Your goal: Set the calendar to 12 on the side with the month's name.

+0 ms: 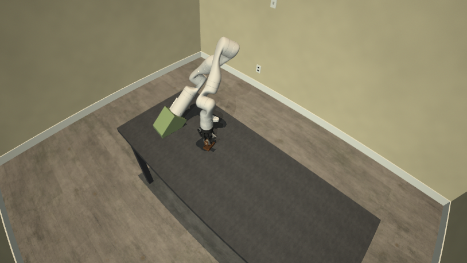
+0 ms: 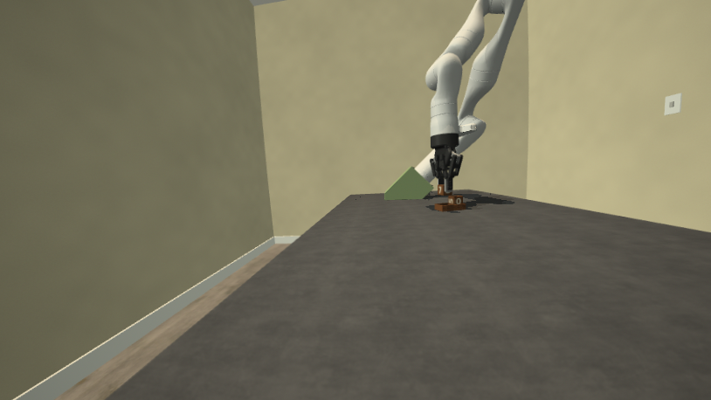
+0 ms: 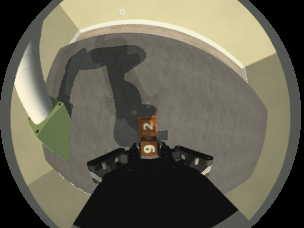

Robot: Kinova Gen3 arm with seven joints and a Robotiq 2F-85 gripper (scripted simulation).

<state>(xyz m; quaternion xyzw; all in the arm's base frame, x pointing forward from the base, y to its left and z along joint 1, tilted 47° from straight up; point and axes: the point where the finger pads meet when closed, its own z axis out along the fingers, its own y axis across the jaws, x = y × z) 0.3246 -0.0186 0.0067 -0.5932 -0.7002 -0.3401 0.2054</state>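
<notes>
The brown calendar tray is 2 cm to the left of my hand and 6 cm below it.
</notes>
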